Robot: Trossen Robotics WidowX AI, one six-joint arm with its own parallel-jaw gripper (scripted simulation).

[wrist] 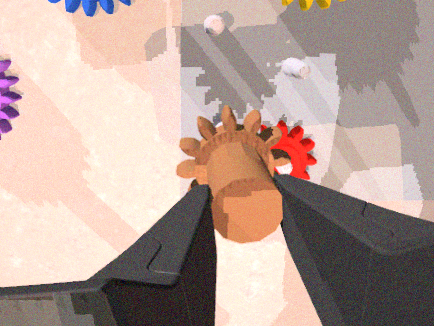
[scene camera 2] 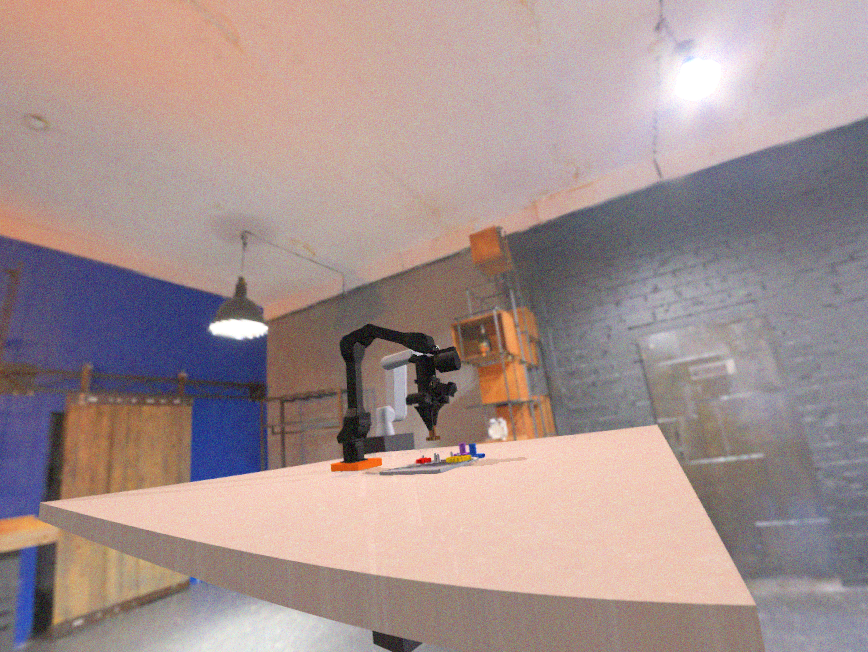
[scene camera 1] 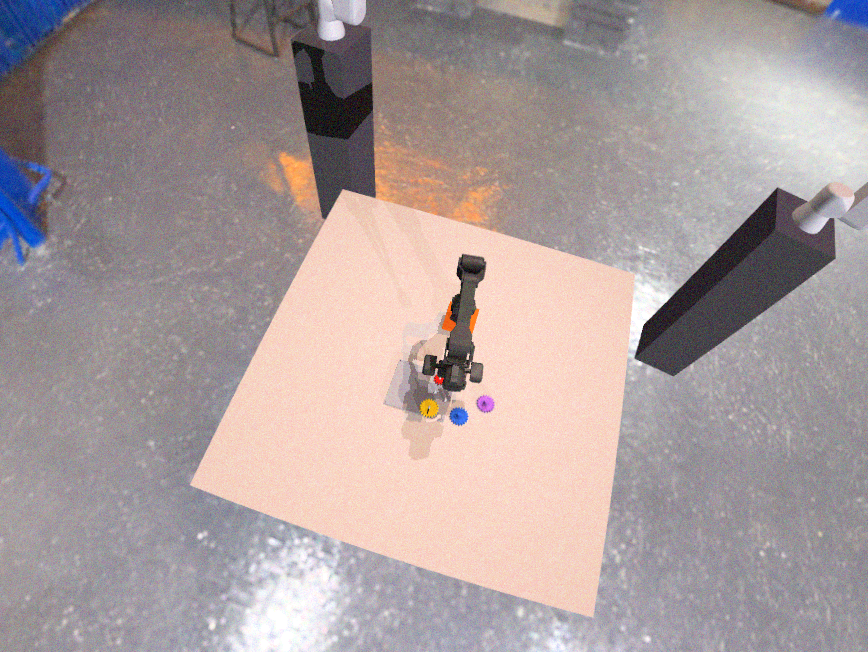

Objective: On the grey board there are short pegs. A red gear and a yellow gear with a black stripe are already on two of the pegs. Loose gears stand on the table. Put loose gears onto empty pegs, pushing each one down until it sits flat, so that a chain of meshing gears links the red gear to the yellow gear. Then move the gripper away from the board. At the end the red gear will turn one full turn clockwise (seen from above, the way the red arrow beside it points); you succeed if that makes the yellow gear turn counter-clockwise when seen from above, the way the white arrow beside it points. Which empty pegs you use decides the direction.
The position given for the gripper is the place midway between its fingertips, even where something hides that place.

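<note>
A red gear [wrist: 297, 148] is visible in the scene, and so is a brown gear [wrist: 238, 164], which is carried by the gripper [scene camera 2: 432, 430]. The gripper can also be seen in scene camera 1 [scene camera 1: 449, 378] and in the wrist view [wrist: 241, 193].
</note>
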